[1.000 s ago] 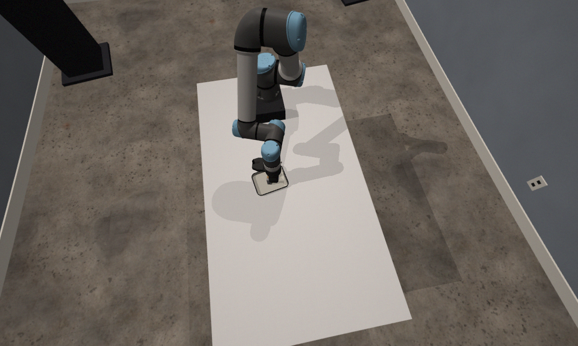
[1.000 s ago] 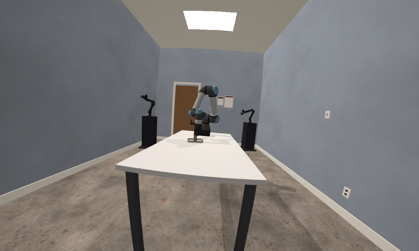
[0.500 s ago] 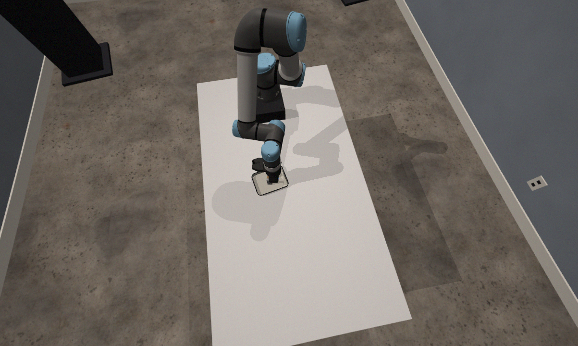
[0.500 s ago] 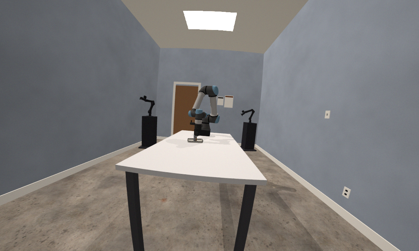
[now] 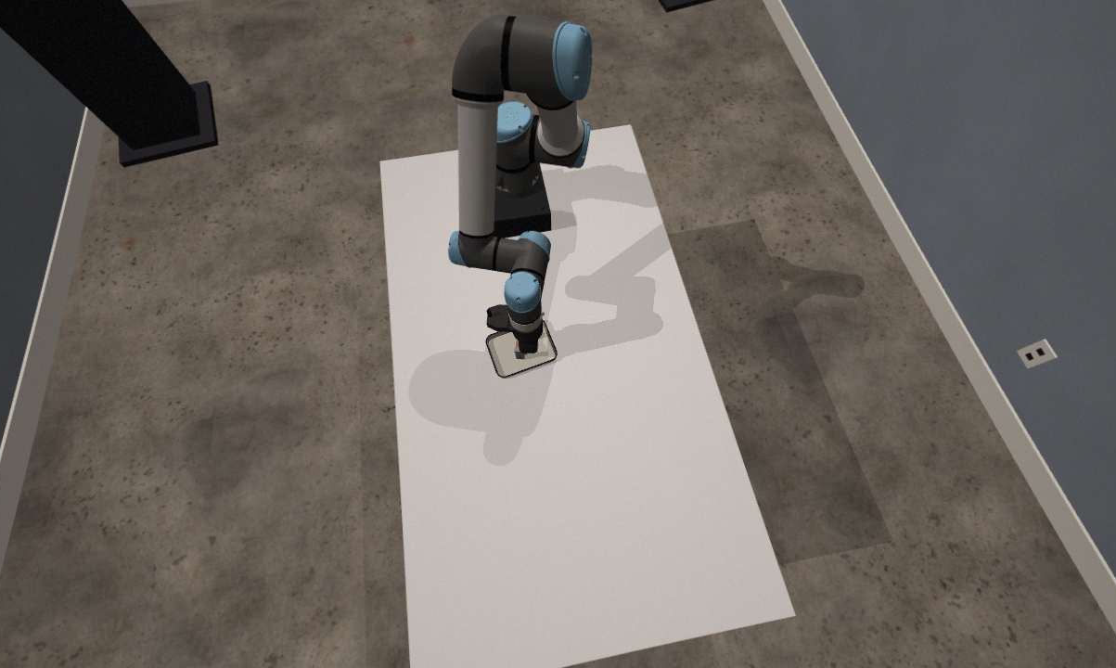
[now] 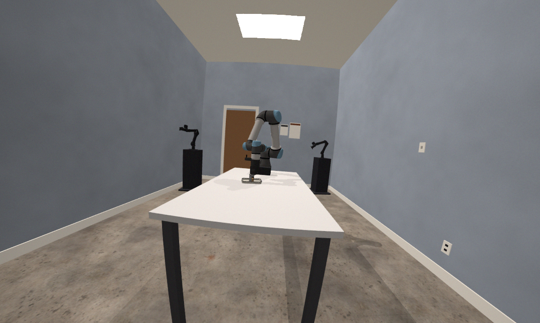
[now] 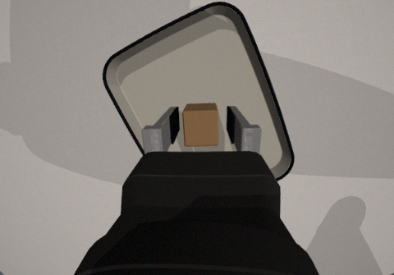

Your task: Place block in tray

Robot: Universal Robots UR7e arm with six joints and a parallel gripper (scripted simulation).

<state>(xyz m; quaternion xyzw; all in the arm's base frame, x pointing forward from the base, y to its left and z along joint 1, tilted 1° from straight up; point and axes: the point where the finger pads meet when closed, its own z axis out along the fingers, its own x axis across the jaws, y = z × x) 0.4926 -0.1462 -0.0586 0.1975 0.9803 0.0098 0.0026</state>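
Now: the small brown block 1 cm below my hand. Round my hand: white tray (1 cm below).
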